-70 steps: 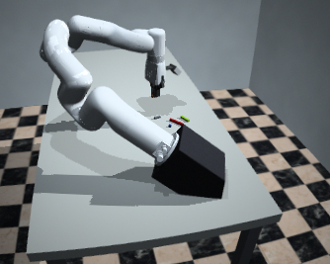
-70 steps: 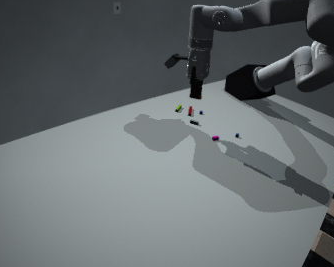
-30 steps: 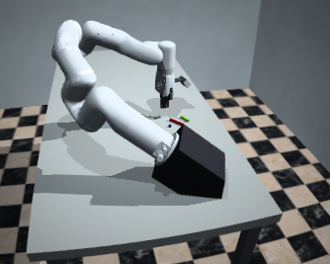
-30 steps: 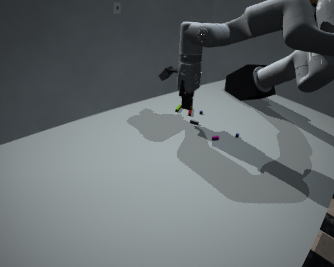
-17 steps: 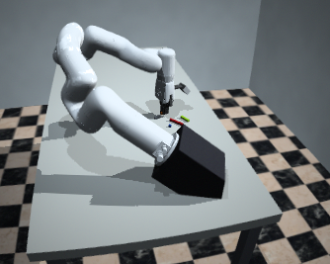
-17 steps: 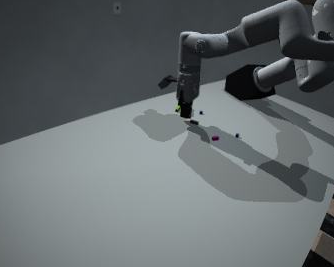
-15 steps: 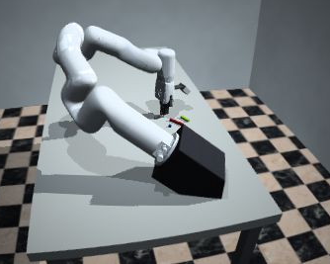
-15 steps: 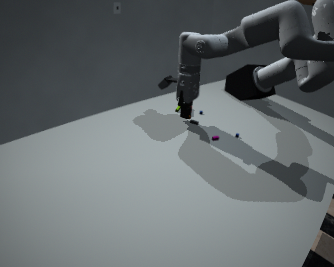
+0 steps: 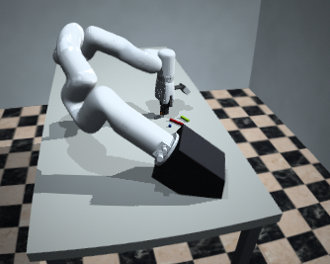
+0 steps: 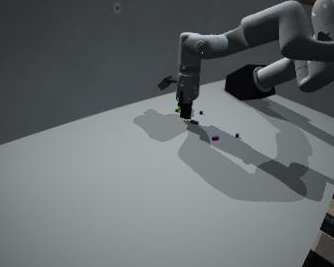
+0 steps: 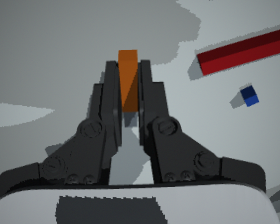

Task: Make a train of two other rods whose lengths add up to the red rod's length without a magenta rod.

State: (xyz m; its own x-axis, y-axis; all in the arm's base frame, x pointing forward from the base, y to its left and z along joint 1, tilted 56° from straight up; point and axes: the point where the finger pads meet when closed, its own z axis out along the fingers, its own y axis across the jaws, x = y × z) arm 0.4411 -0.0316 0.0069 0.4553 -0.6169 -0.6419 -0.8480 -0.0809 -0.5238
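Right now my hand is 20 mm past the grey rod, 30 mm to the right of it and 30 mm above it. Round my hand: red rod: 60 mm behind, 50 mm to the right, 30 mm below; then lime rod: 30 mm behind, 90 mm to the right, 30 mm below; then orange rod: 20 mm below.
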